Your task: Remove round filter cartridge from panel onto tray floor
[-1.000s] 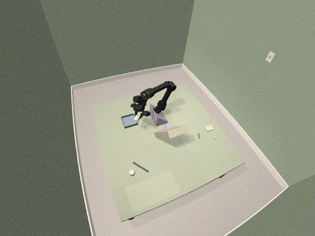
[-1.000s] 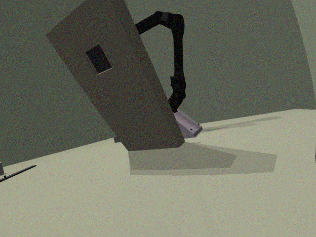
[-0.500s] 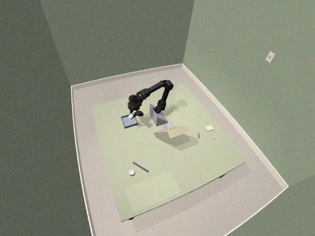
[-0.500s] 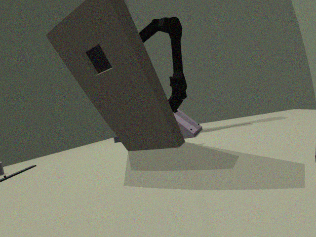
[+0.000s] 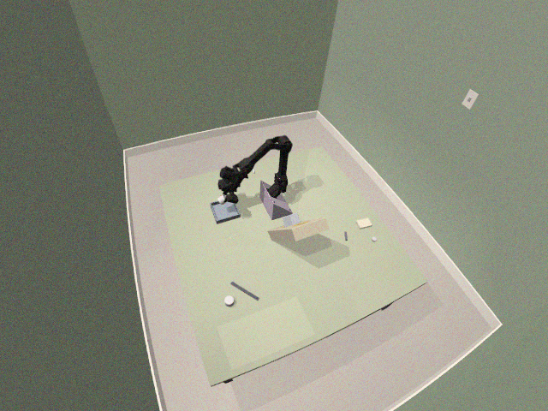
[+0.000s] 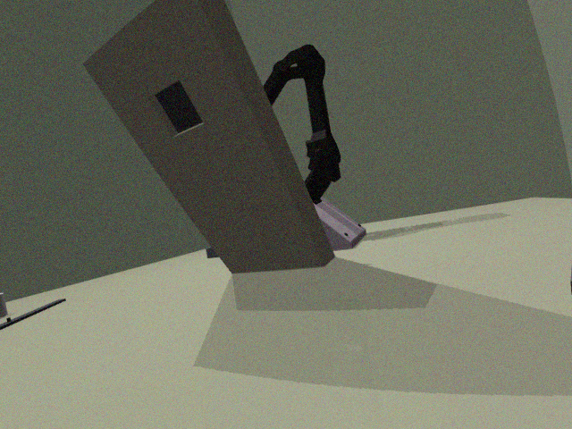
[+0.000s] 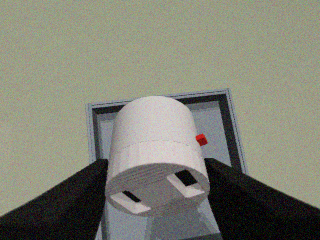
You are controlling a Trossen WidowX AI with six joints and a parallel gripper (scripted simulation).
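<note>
Now: gripper tip 2 cm past the blue-grey tray, 1 cm to the right of it and 13 cm above it. Also, from my gripper tip: white disc: 54 cm ahead, 20 cm to the right, 12 cm below; then service panel: 38 cm ahead, 26 cm to the left, 4 cm above; then round filter cartridge: right at my gripper tip.
</note>
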